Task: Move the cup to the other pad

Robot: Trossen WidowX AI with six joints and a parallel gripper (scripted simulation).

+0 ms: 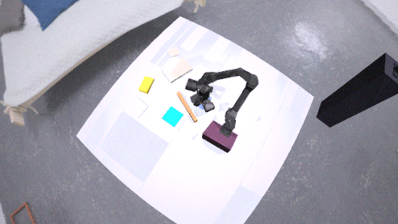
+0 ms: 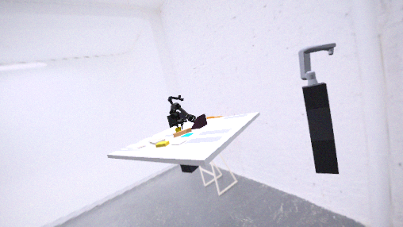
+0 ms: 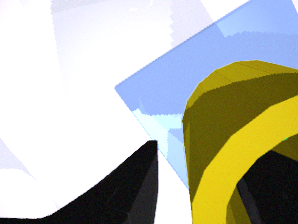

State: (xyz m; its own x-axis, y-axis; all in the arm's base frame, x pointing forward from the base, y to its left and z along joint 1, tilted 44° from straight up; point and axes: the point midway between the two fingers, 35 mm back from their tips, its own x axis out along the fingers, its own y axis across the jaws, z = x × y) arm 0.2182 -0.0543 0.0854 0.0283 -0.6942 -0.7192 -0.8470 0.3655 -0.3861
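Now: the blue pad 40 mm below my gripper tip, 30 mm ahead of it and 10 mm to the right of it. Also, from my gripper tip: yellow cup 20 mm to the right, 20 mm ahead; then wooden strip 80 mm to the left, 70 mm ahead, 20 mm below.
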